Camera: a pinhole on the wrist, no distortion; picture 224 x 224 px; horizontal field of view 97.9 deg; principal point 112.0 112.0 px. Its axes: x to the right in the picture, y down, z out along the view. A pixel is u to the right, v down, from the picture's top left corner.
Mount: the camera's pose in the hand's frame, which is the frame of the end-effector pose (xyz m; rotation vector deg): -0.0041 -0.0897 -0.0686 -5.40 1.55 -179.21
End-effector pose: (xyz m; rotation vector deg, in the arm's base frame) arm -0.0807 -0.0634 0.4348 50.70 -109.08 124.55
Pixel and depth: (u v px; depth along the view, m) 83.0 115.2 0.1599
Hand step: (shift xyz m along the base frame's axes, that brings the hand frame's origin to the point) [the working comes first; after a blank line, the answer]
In the camera's frame: -0.0475 0.0052 0.1599

0.0307 -0.0779 0.1139
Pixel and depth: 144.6 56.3 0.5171
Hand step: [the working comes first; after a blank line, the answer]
In the camera's frame: 0.1728 -0.2953 0.5171

0.1938 -0.4317 -0.2249
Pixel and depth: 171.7 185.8 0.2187
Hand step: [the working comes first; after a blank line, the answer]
In the camera's frame: 0.1339 0.1655 0.2187

0.2722 -0.0580 0.1715
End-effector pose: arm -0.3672 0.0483 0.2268 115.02 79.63 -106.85
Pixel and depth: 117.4 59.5 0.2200
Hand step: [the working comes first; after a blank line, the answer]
In the camera's frame: 0.0122 -0.1184 0.2200

-0.1007 -0.1083 -0.0491
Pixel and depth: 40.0 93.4 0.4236
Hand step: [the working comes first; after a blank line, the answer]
In the camera's frame: -0.3127 -0.0808 0.4236

-0.3121 -0.0104 -0.3560
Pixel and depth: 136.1 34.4 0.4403
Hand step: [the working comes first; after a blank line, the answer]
In the camera's frame: 0.1088 -0.3503 0.4403

-0.1196 -0.4254 -0.1527
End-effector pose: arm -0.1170 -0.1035 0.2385 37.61 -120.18 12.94
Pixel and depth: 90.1 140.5 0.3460
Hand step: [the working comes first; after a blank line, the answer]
In the camera's frame: -0.0777 0.1011 0.3460

-0.1323 -0.3063 -0.0955
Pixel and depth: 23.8 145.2 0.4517
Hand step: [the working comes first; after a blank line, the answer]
In the camera's frame: -0.4085 0.1538 0.4517

-0.3195 -0.5060 0.1245
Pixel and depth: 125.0 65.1 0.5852
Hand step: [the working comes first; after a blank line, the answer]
In the camera's frame: 0.0780 -0.2814 0.5852

-0.4483 -0.0359 -0.3296
